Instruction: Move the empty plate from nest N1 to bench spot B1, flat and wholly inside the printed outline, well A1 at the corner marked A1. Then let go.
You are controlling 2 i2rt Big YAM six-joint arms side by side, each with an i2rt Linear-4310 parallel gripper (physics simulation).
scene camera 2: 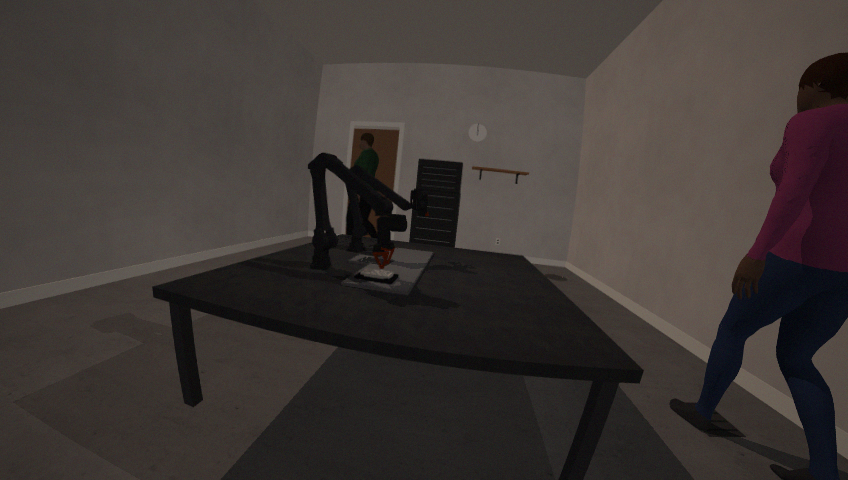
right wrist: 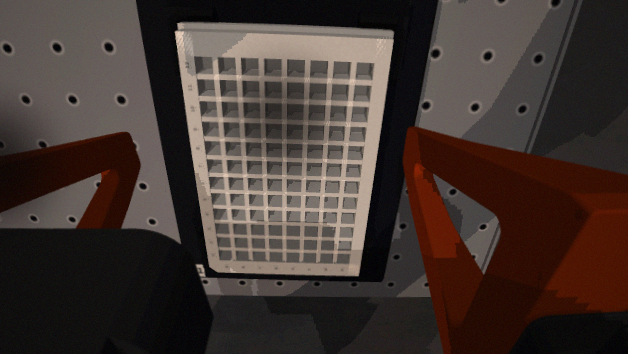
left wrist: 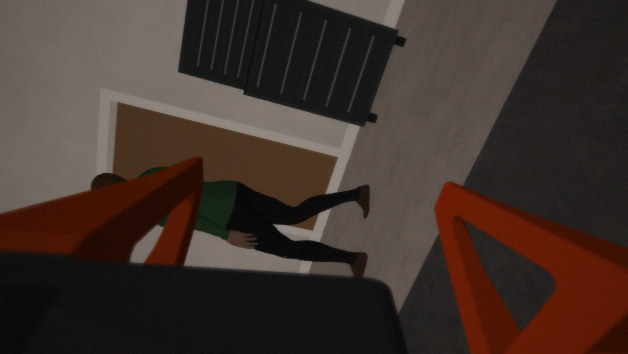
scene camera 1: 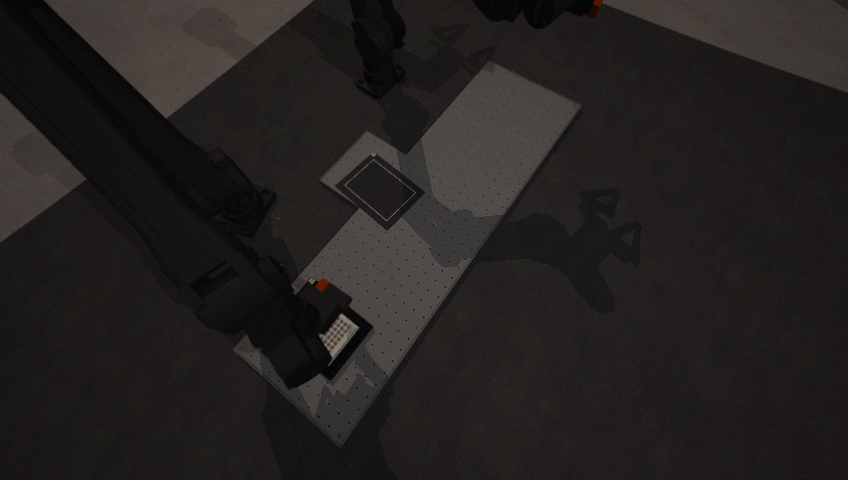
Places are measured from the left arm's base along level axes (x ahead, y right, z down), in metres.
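Pixels of known places: left gripper, between the fingertips: (scene camera 2: 426, 205) (left wrist: 326, 183); right gripper, between the fingertips: (scene camera 2: 384, 266) (right wrist: 268, 145) (scene camera 1: 325, 331); left arm's base, origin of its link: (scene camera 2: 356, 250) (scene camera 1: 380, 79); right arm's base, origin of its link: (scene camera 2: 320, 266) (scene camera 1: 248, 210).
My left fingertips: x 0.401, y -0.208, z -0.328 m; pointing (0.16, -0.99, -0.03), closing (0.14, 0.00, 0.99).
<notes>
Ahead of a thing's pixels: the offset from my left fingertips to its top centre. "pt": to the spot under its first point. Level surfaces: height alone.
The white empty plate {dy +0.783, dx -0.071, dz +0.289 m} (scene camera 1: 340, 333) (scene camera 2: 379, 273) (right wrist: 286, 167) lies flat in the black nest N1 (scene camera 1: 363, 330) (right wrist: 410, 75). In the right wrist view a small white tag {pt dy +0.731, dx -0.147, dz +0.303 m} (right wrist: 200, 270) is by its lower left corner. My right gripper (right wrist: 268, 145) (scene camera 2: 382, 265) is open above the plate, one finger out over each long side. Its arm partly hides plate and nest in scene camera 1. Bench spot B1, a thin white outline {pt dy +0.431, dx -0.172, dz +0.313 m} (scene camera 1: 394, 176) on a dark pad, has a small white marker at its top corner. My left gripper (left wrist: 326, 183) is open and empty, raised away from the board.
A light perforated board {dz +0.315 m} (scene camera 1: 505, 136) carries the nest and pad on the dark table {dz +0.327 m} (scene camera 1: 684, 356) (scene camera 2: 505, 321). The left arm's base (scene camera 1: 380, 80) stands behind the board. Two people, one in green (left wrist: 217, 200) and one in pink (scene camera 2: 815, 184), are beyond the table.
</notes>
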